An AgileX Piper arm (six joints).
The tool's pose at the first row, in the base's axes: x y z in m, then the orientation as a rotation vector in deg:
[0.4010 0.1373 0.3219 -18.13 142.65 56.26]
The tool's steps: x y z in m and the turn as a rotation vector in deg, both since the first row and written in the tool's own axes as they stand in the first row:
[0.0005 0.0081 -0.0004 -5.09 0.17 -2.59]
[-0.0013 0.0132 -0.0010 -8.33 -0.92 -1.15]
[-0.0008 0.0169 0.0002 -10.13 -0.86 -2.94]
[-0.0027 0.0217 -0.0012 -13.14 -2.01 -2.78]
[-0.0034 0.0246 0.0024 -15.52 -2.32 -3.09]
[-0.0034 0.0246 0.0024 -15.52 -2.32 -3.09]
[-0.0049 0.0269 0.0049 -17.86 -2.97 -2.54]
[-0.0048 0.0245 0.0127 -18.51 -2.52 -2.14]
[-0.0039 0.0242 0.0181 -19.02 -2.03 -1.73]
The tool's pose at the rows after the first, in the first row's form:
[0.3975 0.1428 0.3267 -22.95 139.52 61.66]
[0.3970 0.1462 0.3310 -21.58 137.58 66.20]
[0.3956 0.1497 0.3321 -24.32 136.00 67.68]
[0.3951 0.1523 0.3368 -24.36 133.48 71.29]
[0.3958 0.1569 0.3365 -25.25 131.77 74.00]
[0.3958 0.1569 0.3365 -25.25 131.77 74.00]
[0.3971 0.1603 0.3369 -24.90 130.08 76.95]
[0.4003 0.1640 0.3304 -24.88 130.24 77.98]
[0.4014 0.1675 0.3263 -24.83 130.52 78.86]

